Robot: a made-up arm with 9 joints.
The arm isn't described. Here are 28 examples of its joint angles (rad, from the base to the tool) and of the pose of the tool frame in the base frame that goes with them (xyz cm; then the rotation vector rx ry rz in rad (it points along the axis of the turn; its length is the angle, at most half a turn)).
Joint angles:
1: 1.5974 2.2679 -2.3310 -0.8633 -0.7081 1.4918 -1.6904 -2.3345 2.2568
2: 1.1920 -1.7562 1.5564 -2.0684 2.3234 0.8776 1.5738 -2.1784 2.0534
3: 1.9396 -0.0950 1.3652 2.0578 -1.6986 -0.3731 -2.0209 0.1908 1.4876
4: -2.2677 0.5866 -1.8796 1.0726 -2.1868 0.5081 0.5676 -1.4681 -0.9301
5: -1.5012 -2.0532 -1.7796 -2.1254 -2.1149 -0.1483 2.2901 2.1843 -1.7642
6: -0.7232 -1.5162 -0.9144 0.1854 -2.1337 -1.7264 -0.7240 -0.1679 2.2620
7: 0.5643 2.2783 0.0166 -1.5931 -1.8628 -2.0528 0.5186 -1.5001 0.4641
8: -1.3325 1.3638 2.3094 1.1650 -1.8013 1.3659 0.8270 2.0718 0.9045
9: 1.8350 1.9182 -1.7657 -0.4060 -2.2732 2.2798 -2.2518 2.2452 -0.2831
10: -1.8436 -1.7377 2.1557 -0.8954 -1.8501 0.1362 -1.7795 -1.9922 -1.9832
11: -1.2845 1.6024 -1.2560 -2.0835 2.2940 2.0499 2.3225 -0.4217 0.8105
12: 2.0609 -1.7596 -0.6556 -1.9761 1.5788 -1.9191 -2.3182 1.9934 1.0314
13: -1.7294 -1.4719 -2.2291 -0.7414 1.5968 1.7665 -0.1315 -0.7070 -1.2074
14: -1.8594 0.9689 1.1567 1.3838 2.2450 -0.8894 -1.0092 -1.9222 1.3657
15: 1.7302 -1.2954 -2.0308 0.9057 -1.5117 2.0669 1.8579 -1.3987 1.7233
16: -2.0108 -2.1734 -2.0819 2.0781 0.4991 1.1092 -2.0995 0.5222 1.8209
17: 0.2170 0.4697 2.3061 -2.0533 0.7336 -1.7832 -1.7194 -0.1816 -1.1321
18: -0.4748 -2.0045 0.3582 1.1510 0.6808 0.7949 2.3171 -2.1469 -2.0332
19: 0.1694 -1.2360 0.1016 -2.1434 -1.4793 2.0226 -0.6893 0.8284 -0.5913
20: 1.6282 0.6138 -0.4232 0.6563 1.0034 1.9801 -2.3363 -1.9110 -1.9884
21: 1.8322 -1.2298 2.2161 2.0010 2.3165 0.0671 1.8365 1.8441 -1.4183
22: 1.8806 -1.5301 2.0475 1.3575 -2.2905 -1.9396 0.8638 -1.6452 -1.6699
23: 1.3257 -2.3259 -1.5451 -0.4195 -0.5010 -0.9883 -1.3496 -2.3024 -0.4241
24: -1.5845 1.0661 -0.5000 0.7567 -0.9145 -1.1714 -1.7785 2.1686 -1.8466
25: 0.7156 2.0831 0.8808 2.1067 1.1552 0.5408 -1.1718 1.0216 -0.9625
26: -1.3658 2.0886 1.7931 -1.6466 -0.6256 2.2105 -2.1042 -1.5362 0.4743
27: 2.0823 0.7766 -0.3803 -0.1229 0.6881 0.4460 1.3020 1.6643 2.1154
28: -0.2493 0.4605 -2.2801 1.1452 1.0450 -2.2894 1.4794 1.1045 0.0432
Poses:
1: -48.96 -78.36 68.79 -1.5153 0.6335 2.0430
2: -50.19 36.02 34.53 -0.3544 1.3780 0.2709
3: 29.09 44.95 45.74 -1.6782 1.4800 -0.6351
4: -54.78 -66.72 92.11 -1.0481 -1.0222 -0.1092
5: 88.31 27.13 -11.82 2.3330 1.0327 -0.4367
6: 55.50 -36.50 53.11 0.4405 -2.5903 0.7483
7: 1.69 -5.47 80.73 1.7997 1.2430 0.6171
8: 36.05 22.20 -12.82 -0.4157 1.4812 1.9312
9: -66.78 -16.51 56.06 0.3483 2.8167 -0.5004
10: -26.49 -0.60 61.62 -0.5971 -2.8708 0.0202
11: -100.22 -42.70 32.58 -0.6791 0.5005 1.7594
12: 111.62 94.72 -21.17 -2.0574 -0.3750 -1.4917
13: 77.68 49.53 -7.03 0.9562 1.6266 1.4321
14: 55.37 -52.51 10.14 1.1764 0.3880 0.8669
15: 80.88 -28.43 8.48 2.1634 0.2553 0.6499
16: 87.35 46.97 -35.64 -0.7803 0.0374 1.7135
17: 54.73 -86.13 1.41 -1.7748 1.5338 1.6814
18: -9.44 -62.71 76.29 -0.9220 -0.2243 -1.7594
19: 41.73 -20.03 112.02 -1.8198 0.0990 -0.3653
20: -35.94 76.84 -60.11 -0.5967 1.2070 2.4127
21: -17.68 5.91 70.26 2.6872 -0.0973 -0.1614
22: -16.30 46.66 45.82 0.7485 1.2463 -2.2668
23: 116.40 23.78 74.33 0.3824 0.6745 2.2928
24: 3.58 -85.97 22.87 -0.7555 -1.2018 1.6284
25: 7.54 53.18 70.58 2.1974 1.0740 1.4890
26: 46.30 -19.69 61.91 -1.5682 -0.0078 -1.9753
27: -28.98 69.38 -59.16 -0.2342 0.6950 -0.7337
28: -55.19 108.78 5.65 -2.0232 -1.8151 -1.0568
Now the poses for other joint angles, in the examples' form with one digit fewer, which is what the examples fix.
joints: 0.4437 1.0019 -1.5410 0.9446 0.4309 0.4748 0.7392 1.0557 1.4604
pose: -78.6 56.5 7.8 -1.004 1.455 0.451
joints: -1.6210 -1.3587 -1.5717 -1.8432 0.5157 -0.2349 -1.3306 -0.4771 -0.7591
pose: 119.5 -5.2 64.6 -2.187 1.365 -1.073
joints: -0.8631 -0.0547 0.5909 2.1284 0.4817 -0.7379 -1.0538 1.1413 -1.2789
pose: 55.7 -92.0 58.3 1.187 -1.611 -1.439
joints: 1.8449 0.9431 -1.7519 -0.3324 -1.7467 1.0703 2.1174 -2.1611 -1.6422
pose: -88.3 -1.4 -38.7 1.542 0.062 2.199
